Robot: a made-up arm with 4 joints.
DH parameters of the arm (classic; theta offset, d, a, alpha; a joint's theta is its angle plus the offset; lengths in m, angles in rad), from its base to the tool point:
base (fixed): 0 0 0 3.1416
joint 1: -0.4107 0 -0.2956 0
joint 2: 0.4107 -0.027 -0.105 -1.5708
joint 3: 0 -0.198 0.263 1.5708
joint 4: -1.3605 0 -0.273 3.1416
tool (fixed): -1.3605 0.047 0 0
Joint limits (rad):
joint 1: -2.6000..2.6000
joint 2: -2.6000..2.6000
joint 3: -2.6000..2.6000
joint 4: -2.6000..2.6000
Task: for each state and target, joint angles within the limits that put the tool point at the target. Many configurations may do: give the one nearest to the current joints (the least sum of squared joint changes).
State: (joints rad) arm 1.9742 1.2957 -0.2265 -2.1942
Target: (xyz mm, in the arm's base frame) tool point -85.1 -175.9 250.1
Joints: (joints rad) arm 1.9546 0.5263 0.3629 -2.2644
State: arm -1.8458 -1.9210 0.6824 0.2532
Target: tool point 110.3 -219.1 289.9
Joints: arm -1.9319 -2.1165 0.8466 -0.3812
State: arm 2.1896 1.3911 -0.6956 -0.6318
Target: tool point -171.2 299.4 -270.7
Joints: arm 2.0993 0.9732 -0.8747 -0.8559
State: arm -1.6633 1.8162 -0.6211 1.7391
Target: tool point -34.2 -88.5 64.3
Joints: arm -1.6411 1.1776 -0.8387 1.4842
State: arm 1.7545 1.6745 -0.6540 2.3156
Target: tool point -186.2 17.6 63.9
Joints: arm 1.9797 1.9561 -0.3370 1.8538
